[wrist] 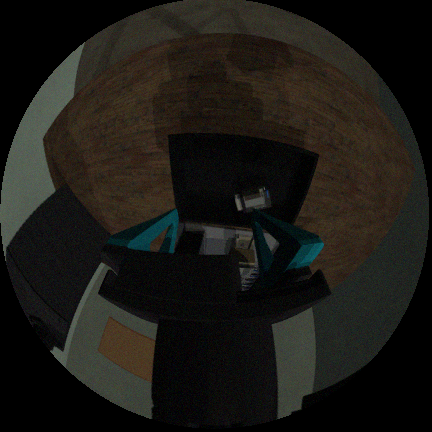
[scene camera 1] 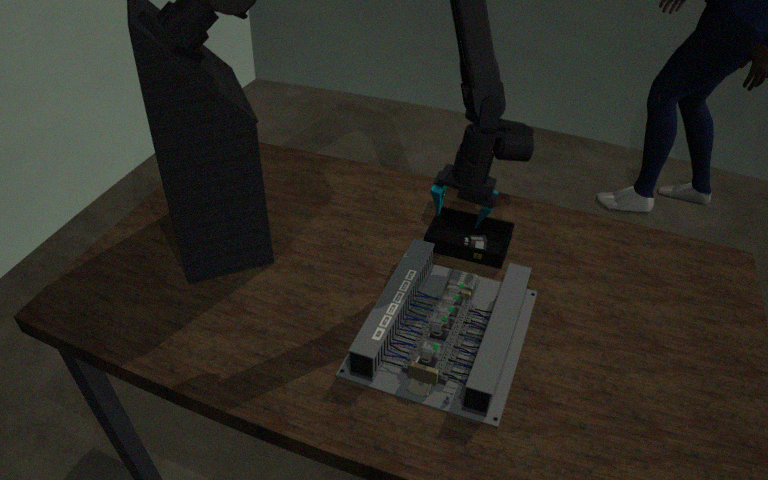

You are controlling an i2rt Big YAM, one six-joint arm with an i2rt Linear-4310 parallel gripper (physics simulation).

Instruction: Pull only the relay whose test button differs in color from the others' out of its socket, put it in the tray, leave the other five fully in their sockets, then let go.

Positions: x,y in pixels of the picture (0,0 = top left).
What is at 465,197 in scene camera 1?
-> The gripper.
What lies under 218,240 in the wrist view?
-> A grey panel.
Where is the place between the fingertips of the gripper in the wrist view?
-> At 214,213
